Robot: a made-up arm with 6 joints. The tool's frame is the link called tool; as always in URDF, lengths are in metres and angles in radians. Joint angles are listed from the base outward. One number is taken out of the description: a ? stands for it. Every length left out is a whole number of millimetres.
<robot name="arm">
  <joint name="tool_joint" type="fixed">
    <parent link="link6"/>
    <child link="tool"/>
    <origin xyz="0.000 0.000 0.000" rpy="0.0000 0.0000 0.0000"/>
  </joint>
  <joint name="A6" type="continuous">
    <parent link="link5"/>
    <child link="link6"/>
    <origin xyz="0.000 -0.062 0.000" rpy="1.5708 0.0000 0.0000"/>
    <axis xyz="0 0 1"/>
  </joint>
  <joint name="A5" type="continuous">
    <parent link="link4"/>
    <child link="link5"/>
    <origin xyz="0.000 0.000 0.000" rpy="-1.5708 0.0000 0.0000"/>
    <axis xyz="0 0 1"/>
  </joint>
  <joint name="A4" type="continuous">
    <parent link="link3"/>
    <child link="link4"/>
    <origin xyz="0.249 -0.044 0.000" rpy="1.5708 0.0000 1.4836"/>
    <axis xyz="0 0 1"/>
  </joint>
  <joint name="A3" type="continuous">
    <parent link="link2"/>
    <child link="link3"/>
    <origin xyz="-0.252 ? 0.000"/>
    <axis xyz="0 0 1"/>
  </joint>
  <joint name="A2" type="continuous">
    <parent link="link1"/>
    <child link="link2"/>
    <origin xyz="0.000 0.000 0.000" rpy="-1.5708 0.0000 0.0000"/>
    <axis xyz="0 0 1"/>
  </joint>
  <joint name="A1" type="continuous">
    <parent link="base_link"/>
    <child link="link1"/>
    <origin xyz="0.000 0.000 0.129"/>
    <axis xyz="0 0 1"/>
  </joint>
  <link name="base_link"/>
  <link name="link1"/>
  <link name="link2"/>
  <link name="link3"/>
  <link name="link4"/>
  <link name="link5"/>
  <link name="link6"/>
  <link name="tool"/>
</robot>
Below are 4 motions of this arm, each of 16 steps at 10 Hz.
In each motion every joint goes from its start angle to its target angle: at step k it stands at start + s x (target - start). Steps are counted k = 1, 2, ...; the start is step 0. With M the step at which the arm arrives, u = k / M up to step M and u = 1 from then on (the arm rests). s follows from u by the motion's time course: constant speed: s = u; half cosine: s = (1 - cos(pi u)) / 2; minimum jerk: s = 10 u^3 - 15 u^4 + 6 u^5.
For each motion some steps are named. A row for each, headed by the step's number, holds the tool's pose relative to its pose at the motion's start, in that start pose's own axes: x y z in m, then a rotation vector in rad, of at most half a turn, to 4 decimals.
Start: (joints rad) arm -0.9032 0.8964 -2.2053 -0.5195 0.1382 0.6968
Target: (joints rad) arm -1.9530 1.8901 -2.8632 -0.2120 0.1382 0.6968
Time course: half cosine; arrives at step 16
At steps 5, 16:
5: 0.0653 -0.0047 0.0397 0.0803 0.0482 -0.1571
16: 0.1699 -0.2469 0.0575 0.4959 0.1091 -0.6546

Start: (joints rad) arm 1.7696 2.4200 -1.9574 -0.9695 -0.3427 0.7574
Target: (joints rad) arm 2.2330 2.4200 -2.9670 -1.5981 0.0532 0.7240
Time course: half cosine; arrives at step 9
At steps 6, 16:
6: -0.2360 0.1309 -0.0406 0.1318 -0.5598 -0.5640
16: -0.2981 0.1660 -0.0997 0.2798 -0.7767 -0.6344

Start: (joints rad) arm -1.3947 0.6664 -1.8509 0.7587 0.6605 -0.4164
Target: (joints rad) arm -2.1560 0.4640 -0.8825 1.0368 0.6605 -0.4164
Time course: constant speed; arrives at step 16
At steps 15, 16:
15: 0.2029 -0.0720 -0.0230 0.7329 0.4180 0.2336
16: 0.2152 -0.0773 -0.0322 0.7910 0.4250 0.2588

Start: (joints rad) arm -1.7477 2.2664 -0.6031 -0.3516 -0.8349 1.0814
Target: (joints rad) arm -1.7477 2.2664 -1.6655 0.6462 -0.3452 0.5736
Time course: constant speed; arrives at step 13
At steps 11, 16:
11: -0.1898 0.1516 0.0433 -0.1432 -0.6357 0.2428
16: -0.2168 0.1857 0.0306 -0.2242 -0.6735 0.3217

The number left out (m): -0.034
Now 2 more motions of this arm.
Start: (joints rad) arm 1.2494 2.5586 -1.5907 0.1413 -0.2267 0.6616
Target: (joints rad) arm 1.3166 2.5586 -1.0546 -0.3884 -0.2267 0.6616
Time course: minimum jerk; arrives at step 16
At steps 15, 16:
15: 0.1273 -0.0935 -0.0635 0.1535 0.5583 -0.5415
16: 0.1275 -0.0936 -0.0638 0.1536 0.5597 -0.5426

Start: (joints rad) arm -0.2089 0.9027 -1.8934 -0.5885 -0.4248 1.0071
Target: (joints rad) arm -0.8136 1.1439 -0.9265 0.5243 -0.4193 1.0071
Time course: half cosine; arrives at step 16
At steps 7, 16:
7: 0.1212 -0.0910 -0.0579 0.4815 0.1997 0.2409
16: 0.1728 -0.2000 -0.2642 1.4342 0.0015 0.3775

